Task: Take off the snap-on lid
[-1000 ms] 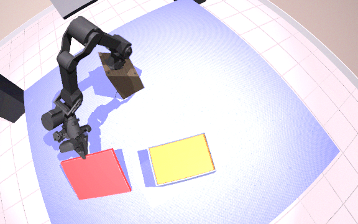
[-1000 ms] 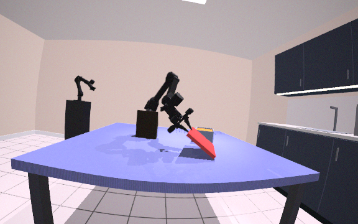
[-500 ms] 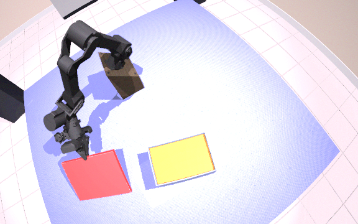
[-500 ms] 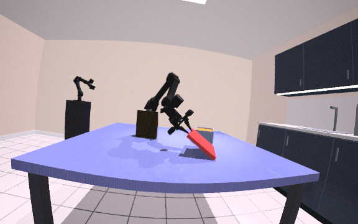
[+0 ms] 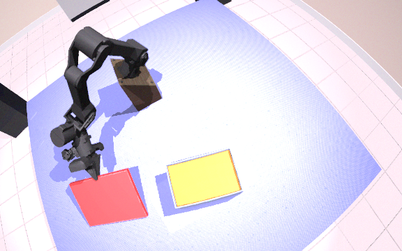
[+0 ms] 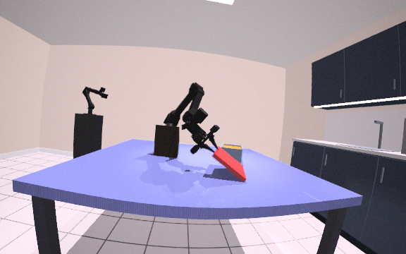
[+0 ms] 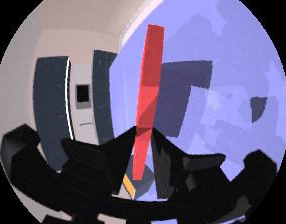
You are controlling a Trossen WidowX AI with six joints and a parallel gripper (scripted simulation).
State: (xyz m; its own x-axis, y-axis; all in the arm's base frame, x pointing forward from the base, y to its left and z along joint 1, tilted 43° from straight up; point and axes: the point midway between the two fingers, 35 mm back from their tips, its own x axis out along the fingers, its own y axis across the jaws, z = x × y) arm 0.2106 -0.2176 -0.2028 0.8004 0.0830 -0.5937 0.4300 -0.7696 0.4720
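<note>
Now: the red lid 6 cm ahead of my gripper tip, 3 cm to the right of it and 4 cm below it. The rest, counted from my gripper tip: storage box: 22 cm ahead, 28 cm to the left, 5 cm below.
</note>
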